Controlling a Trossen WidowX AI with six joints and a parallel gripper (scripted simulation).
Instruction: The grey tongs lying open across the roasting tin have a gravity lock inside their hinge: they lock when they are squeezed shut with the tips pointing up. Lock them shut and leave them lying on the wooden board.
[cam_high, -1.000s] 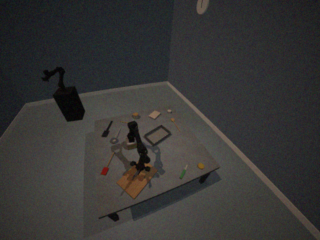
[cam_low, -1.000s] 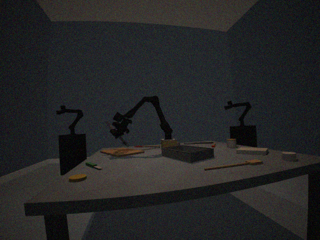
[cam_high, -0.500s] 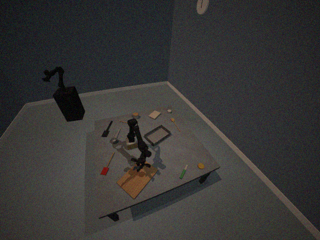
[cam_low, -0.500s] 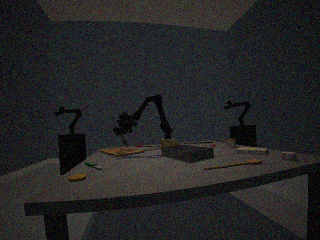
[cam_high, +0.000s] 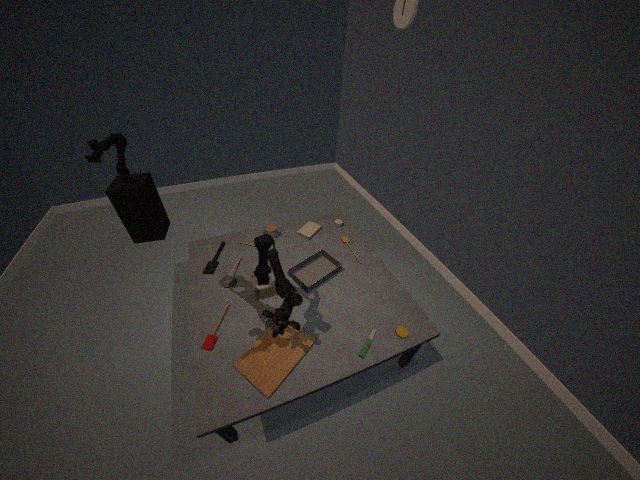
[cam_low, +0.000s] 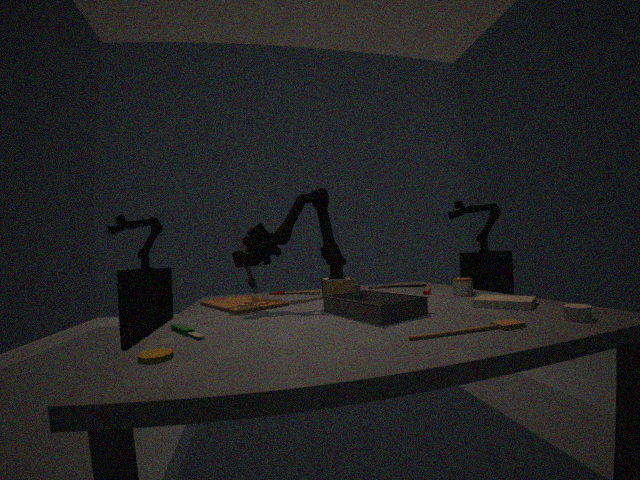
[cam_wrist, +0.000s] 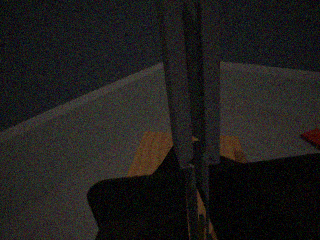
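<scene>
Right now my gripper tip is 160 mm above the wooden board. The rest, counted from my gripper tip: roasting tin 490 mm to the left, 330 mm ahead, 140 mm below; green-handled tool 490 mm ahead, 160 mm below, 60 mm to the right; red spatula 310 mm behind, 200 mm to the left, 170 mm below.
</scene>
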